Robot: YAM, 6 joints.
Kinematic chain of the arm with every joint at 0, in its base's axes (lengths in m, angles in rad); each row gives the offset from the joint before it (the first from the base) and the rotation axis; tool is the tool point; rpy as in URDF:
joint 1: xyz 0 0 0.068 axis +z
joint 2: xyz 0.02 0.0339 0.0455 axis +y
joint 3: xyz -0.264 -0.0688 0 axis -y
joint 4: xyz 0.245 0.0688 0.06 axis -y
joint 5: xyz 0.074 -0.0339 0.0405 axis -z
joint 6: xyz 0.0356 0 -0.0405 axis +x
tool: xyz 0 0 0 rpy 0 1.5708 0
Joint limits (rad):
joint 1: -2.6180..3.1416
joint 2: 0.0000..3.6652
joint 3: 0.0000..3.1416
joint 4: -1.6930..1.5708
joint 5: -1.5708..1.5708
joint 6: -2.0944..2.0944
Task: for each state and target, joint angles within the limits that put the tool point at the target. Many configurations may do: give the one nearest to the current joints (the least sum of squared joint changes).
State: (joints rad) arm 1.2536 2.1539 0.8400 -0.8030 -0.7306 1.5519
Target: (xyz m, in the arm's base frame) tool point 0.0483 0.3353 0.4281
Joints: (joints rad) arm 1.3560 1.5354 1.6623 -0.5356 -0.7499 1.5519
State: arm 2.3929 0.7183 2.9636 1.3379 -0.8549 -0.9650
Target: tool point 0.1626 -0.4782 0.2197
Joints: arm 1.9529 0.4970 3.1416 1.5445 -0.8799 -0.9650
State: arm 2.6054 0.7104 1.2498 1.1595 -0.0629 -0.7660
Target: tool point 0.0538 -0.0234 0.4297
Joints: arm 2.7245 0.1936 0.6259 1.2935 0.0112 -0.7660
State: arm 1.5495 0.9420 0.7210 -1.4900 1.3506 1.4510
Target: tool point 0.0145 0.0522 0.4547
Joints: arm 1.9913 0.7488 1.4643 -1.2848 1.3268 1.4510
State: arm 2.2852 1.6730 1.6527 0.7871 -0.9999 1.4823
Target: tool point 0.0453 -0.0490 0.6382
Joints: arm 2.7507 0.8902 1.7682 0.9536 -0.9072 1.4823
